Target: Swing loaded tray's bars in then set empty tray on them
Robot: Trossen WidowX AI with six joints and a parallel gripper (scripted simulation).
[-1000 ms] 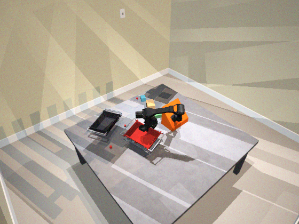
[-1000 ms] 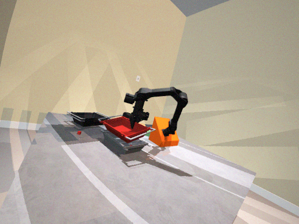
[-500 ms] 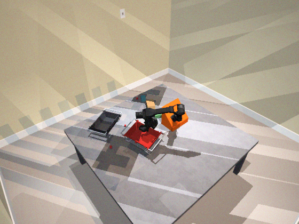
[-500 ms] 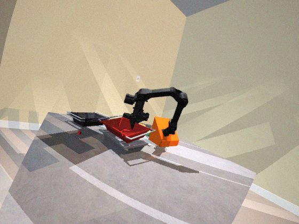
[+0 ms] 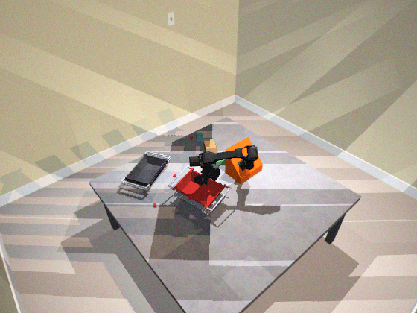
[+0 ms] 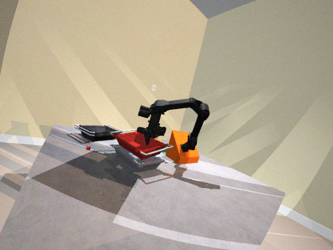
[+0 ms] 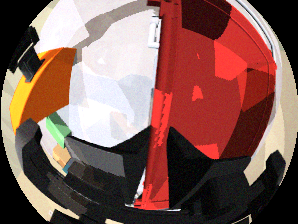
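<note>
My gripper tip is 8 cm short of the red tray, 1 cm to the right of it and 2 cm below it. Also, from my gripper tip: green block 32 cm behind, 16 cm to the right, 8 cm below; tan block 35 cm behind, 32 cm to the right, 7 cm below; cyan block 39 cm behind, 48 cm to the right, 8 cm below.
</note>
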